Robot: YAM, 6 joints.
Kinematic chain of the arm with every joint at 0, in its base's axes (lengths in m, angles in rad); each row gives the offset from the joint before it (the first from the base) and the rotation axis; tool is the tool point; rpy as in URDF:
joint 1: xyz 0 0 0.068 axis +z
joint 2: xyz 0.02 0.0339 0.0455 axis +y
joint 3: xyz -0.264 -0.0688 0 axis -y
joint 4: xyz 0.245 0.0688 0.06 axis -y
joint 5: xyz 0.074 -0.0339 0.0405 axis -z
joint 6: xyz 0.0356 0 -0.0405 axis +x
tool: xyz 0 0 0 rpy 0 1.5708 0
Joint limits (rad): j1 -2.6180..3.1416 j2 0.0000..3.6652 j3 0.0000..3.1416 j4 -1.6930..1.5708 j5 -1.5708..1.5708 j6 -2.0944..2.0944
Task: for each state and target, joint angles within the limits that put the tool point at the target. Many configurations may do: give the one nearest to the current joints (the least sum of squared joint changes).
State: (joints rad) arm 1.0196 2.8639 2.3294 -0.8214 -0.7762 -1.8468
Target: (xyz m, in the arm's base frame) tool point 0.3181 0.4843 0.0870
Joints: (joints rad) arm 0.9478 2.8417 2.5178 -0.6610 -0.7478 -1.8468
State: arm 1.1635 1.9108 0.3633 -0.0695 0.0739 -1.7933
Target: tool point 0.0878 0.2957 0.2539
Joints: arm 1.2893 1.3720 0.8506 0.0636 0.0619 -1.7933
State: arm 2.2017 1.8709 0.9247 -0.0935 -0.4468 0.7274
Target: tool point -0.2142 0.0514 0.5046
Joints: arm 2.8210 1.1020 1.3803 0.0192 -0.5540 0.7274
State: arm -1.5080 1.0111 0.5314 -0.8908 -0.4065 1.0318
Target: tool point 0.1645 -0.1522 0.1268
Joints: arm -0.8184 1.5275 0.6747 -0.6367 -0.4690 1.0318
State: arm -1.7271 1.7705 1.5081 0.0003 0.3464 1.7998
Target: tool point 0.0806 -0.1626 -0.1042
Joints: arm -1.0721 2.6228 0.7387 -0.1581 0.1974 1.7998
